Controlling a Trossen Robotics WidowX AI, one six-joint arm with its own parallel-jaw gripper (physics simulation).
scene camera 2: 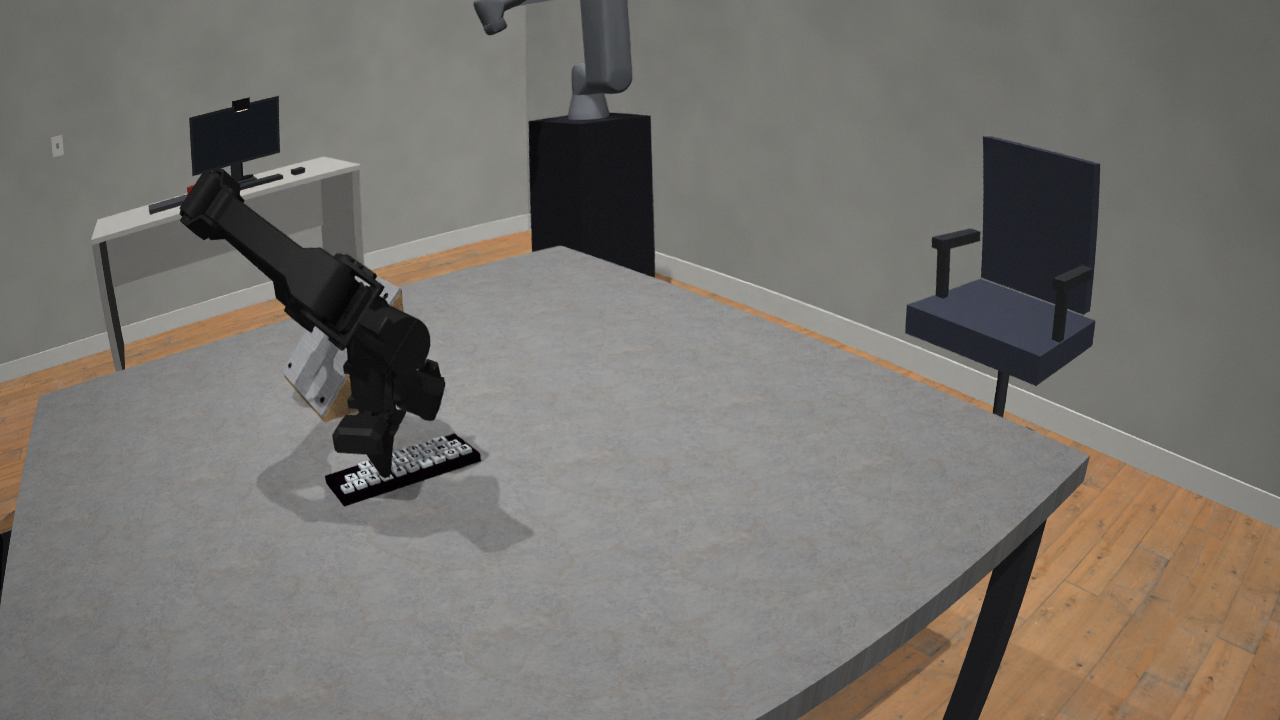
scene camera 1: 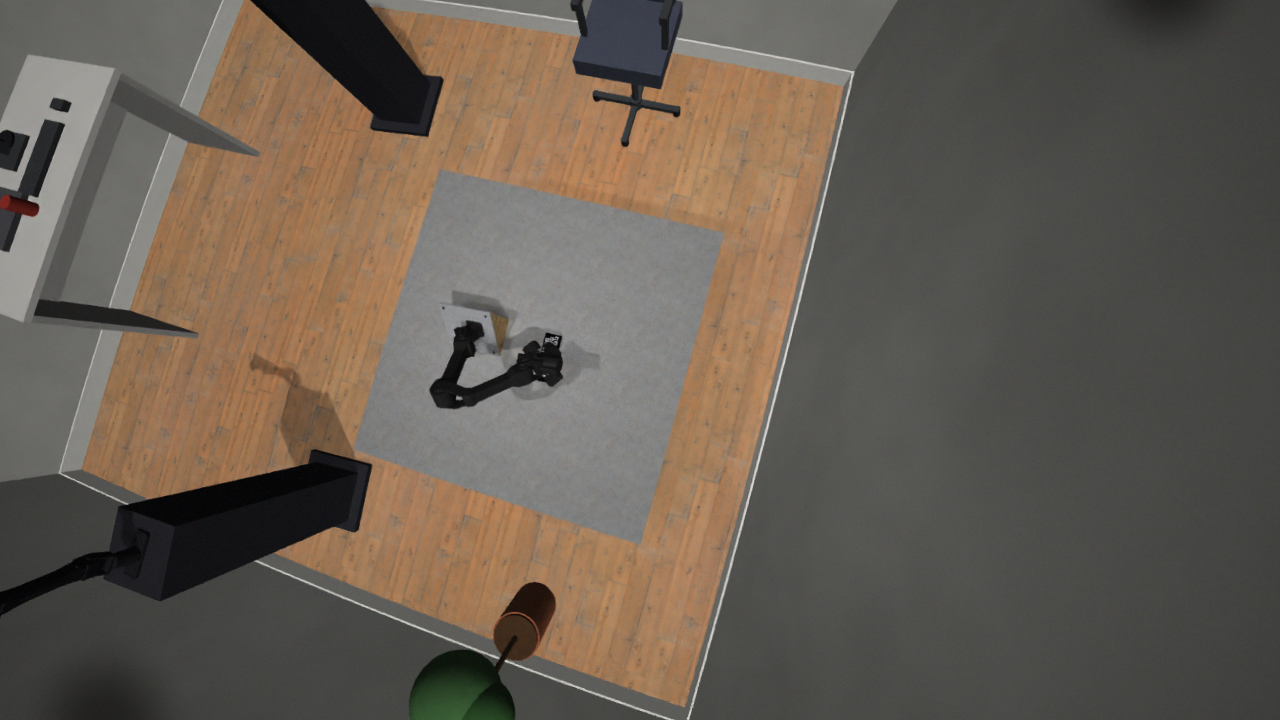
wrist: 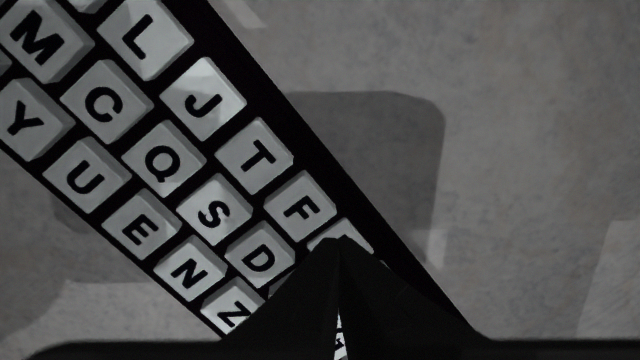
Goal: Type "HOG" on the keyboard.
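My gripper at [scene camera 2: 385,475] and, in the wrist view, my gripper again at [wrist: 336,251]. A black keyboard [wrist: 212,37] is visible too.
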